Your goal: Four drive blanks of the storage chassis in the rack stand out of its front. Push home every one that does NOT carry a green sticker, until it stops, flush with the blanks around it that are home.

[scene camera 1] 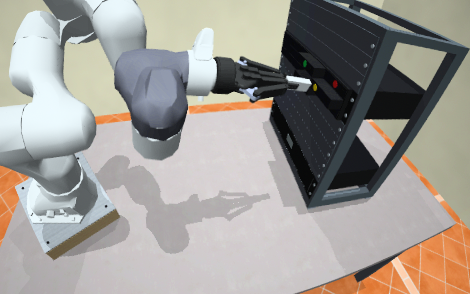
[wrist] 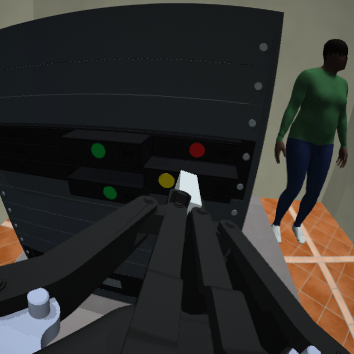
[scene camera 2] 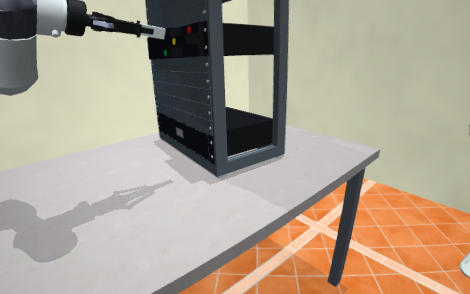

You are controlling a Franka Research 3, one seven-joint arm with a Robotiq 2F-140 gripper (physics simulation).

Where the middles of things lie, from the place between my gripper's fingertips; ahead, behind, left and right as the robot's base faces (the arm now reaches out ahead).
Scene:
My hand is 90 mm short of the yellow-sticker blank point(wrist: 214, 179), 30 mm to the left of it and 20 mm above it.

